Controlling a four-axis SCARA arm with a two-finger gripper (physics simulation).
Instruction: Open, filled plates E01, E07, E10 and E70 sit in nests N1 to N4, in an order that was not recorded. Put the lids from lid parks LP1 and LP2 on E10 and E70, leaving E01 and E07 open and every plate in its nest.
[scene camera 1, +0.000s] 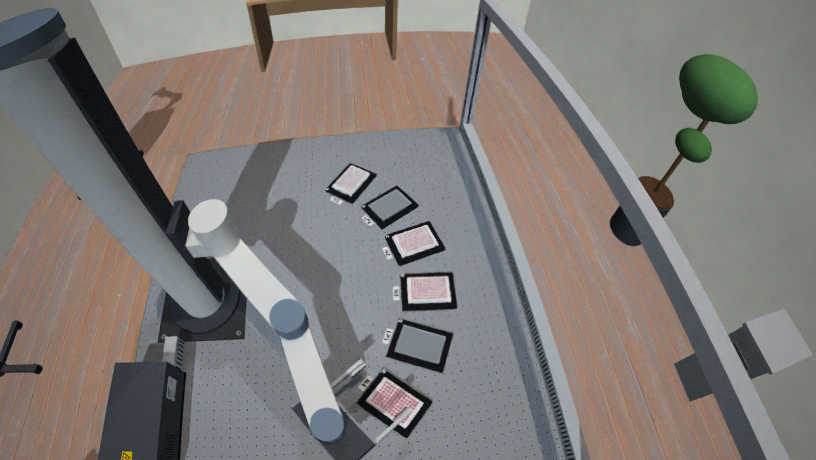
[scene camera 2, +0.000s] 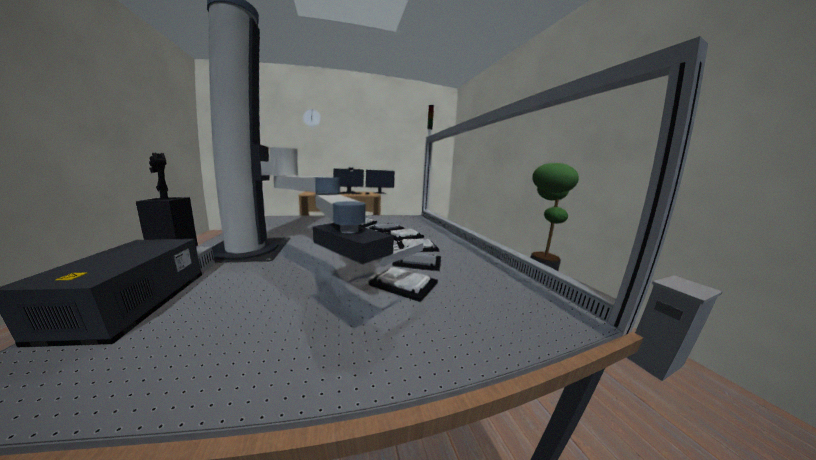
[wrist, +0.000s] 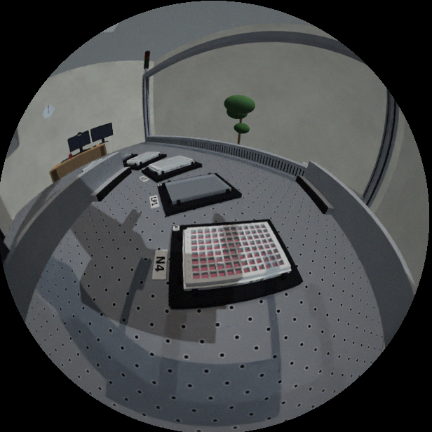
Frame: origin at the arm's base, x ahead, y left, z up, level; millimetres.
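Seen in the pictures: gripper, fingertip midpoint: (scene camera 1: 386, 385) (scene camera 2: 397, 239); arm's base, origin of the base link: (scene camera 1: 206, 299) (scene camera 2: 246, 251).
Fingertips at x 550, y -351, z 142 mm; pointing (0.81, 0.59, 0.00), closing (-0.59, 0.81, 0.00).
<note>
Pixels of each thing's top centre, then the offset from my fingertips to it.
- N4 plate, middle of its top: (scene camera 1: 394, 401) (scene camera 2: 404, 276) 18 mm ahead, 25 mm right, 103 mm down
- open N3 plate, middle of its top: (scene camera 1: 428, 288) (scene camera 2: 417, 241) 166 mm ahead, 299 mm left, 103 mm down
- N2 plate, middle of its top: (scene camera 1: 415, 239) (scene camera 2: 404, 231) 155 mm ahead, 481 mm left, 103 mm down
- N1 plate, middle of its top: (scene camera 1: 350, 178) 35 mm back, 776 mm left, 103 mm down
- grey clear lid, middle of its top: (scene camera 1: 420, 343) (scene camera 2: 418, 257) 114 mm ahead, 132 mm left, 111 mm down
My gripper (scene camera 1: 385, 388) (wrist: 213, 157) is open and empty, low over the table by nest N4, one finger beside the N4 label and the other across the plate's near side in scene camera 1. The N4 plate (scene camera 1: 391, 394) (scene camera 2: 402, 278) (wrist: 235, 252) is open, with pink wells. The open N3 plate (scene camera 1: 429, 289) (wrist: 172, 164), N2 plate (scene camera 1: 415, 240) (wrist: 145, 158) and N1 plate (scene camera 1: 351, 180) sit in black nests. A grey clear lid (scene camera 1: 421, 344) (wrist: 200, 187) lies in LP1, another lid (scene camera 1: 390, 205) in LP2. Plate names cannot be read.
The arm's column (scene camera 1: 131, 188) (scene camera 2: 231, 131) stands left of the arc of nests. A dark control box (scene camera 1: 142, 411) (scene camera 2: 102, 285) stands at the table's near left. A framed guard (scene camera 1: 548, 74) (scene camera 2: 560, 97) runs along the right edge, beyond the nests.
</note>
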